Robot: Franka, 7 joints.
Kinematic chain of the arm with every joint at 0, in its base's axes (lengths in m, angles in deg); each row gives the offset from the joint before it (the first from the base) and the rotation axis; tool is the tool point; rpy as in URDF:
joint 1: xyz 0 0 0.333 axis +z
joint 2: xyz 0 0 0 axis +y
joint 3: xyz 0 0 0.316 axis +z
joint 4: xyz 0.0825 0 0 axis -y
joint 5: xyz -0.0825 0 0.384 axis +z
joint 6: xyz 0 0 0 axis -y
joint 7: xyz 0.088 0 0 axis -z
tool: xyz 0 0 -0.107 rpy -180 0 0
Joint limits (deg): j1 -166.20..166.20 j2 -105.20..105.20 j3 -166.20..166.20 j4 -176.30..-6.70 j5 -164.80..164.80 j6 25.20..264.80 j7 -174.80..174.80
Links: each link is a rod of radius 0.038 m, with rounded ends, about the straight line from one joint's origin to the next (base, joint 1, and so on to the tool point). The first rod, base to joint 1, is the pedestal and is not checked.
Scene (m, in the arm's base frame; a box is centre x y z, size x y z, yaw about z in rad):
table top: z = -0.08
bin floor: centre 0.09 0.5 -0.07 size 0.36 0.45 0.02 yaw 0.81
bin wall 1: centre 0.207 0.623 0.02 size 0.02 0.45 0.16 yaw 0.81
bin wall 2: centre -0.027 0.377 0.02 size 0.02 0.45 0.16 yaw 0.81
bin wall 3: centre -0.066 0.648 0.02 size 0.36 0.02 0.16 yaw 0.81
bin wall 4: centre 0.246 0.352 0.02 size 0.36 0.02 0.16 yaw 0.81
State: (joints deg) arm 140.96 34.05 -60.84 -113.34 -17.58 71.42 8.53
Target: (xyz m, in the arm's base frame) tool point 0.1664 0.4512 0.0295
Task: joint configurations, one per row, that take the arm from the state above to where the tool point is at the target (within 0.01 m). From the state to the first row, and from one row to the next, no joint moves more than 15 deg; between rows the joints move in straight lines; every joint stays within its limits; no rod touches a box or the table.
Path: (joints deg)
1: 134.47 46.38 -54.42 -110.21 -16.78 77.94 8.53
2: 127.98 58.71 -48.01 -107.08 -15.97 84.47 8.53
3: 121.49 71.03 -41.59 -103.95 -15.17 90.99 8.53

